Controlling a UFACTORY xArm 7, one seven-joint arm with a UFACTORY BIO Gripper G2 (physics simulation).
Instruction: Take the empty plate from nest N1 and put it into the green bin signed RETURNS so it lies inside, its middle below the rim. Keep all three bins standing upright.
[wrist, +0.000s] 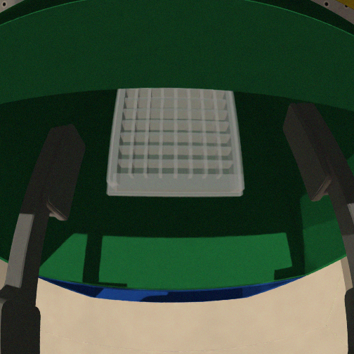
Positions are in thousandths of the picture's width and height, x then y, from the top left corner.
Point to the gripper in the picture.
510, 340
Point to a gridded plate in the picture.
468, 403
